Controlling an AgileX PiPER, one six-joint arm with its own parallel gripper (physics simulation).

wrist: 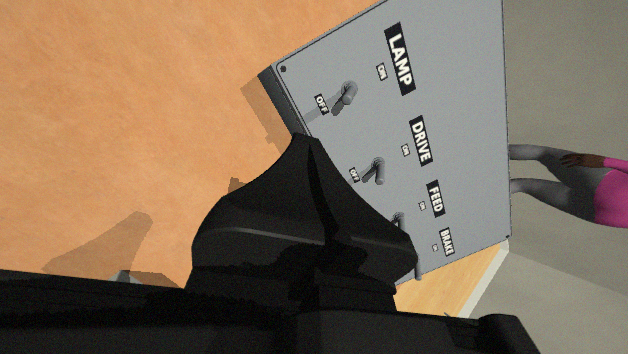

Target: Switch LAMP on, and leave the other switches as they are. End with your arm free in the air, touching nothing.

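Note:
The grey switch panel stands tilted across the right half of the wrist view. The LAMP label is at its top. The LAMP lever sits between the OFF label and the ON label, with its tip nearer OFF. The DRIVE lever and FEED lever stand below it. The BRAKE lever shows partly beside the gripper. My gripper is shut and holds nothing visible. In the view its tips overlap the panel's lower left edge, below the LAMP lever; contact cannot be told.
An orange-brown surface fills the left, with a gripper shadow on it. Part of a pale grey object shows at the lower left. A figure in pink shows past the panel's right edge. A light wood surface lies below the panel.

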